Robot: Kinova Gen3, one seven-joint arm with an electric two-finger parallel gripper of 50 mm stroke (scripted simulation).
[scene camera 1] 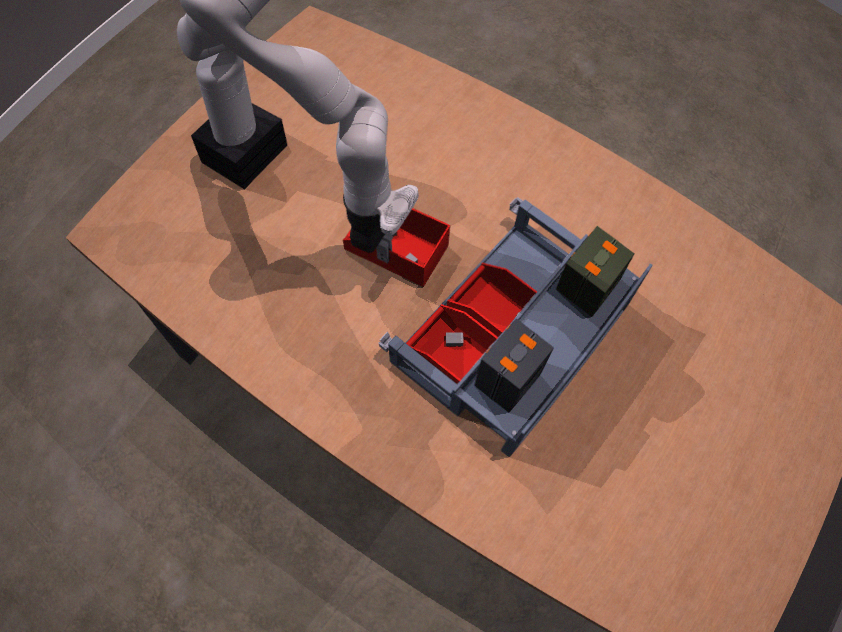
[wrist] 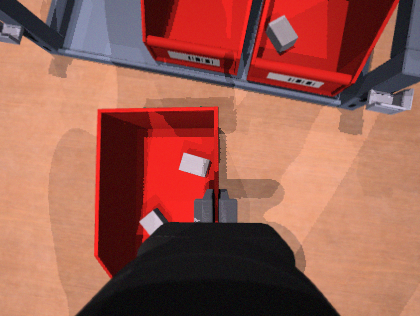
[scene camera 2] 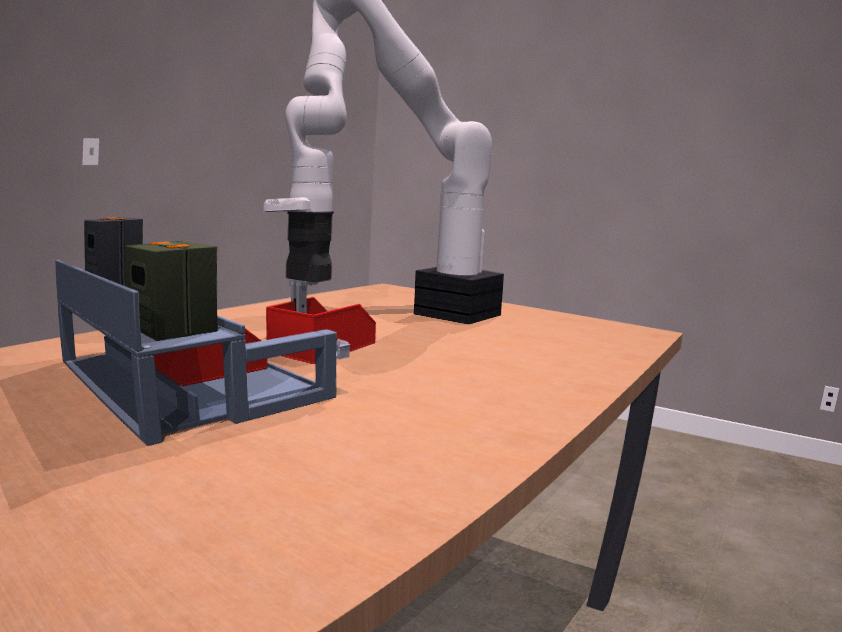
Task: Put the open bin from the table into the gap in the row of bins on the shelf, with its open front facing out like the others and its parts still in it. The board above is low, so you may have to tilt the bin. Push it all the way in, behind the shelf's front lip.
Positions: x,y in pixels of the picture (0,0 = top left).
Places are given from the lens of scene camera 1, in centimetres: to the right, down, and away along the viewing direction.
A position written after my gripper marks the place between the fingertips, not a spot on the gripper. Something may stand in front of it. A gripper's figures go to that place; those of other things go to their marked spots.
my gripper (scene camera 1: 384,257): -6, -11, 126
red open bin (scene camera 1: 419,234): 0, -16, 132
red open bin (scene camera 1: 498,294): 14, -4, 126
red open bin (scene camera 1: 430,340): 2, 4, 123
